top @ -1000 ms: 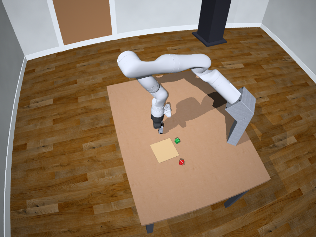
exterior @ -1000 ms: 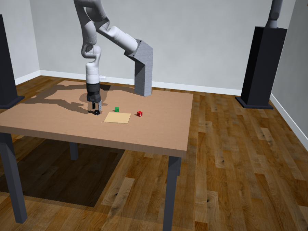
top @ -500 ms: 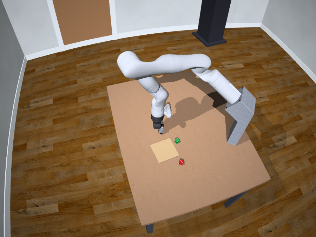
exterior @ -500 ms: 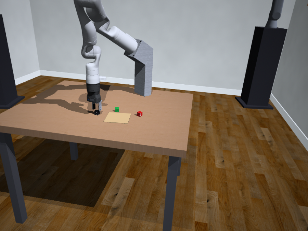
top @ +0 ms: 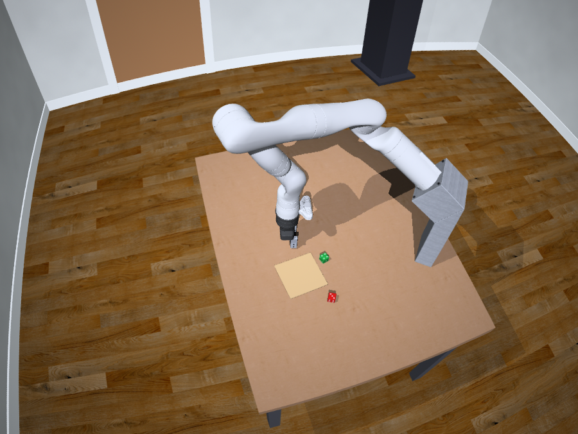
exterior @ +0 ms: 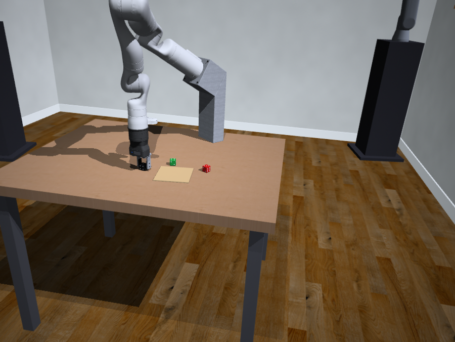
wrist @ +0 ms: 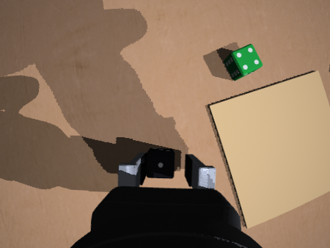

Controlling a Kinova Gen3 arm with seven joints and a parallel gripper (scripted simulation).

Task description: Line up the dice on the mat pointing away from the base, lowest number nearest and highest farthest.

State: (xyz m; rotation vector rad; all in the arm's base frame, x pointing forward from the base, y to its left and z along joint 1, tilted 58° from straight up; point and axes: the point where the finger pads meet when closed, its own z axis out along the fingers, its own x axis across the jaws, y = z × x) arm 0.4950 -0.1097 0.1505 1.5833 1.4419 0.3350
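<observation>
My hand is 20 mm above the black die. Round my hand: green die (70 mm behind, 110 mm to the left, 20 mm below); then tan mat (40 mm ahead, 130 mm to the left, 30 mm below); then red die (10 mm behind, 260 mm to the left, 20 mm below).
</observation>
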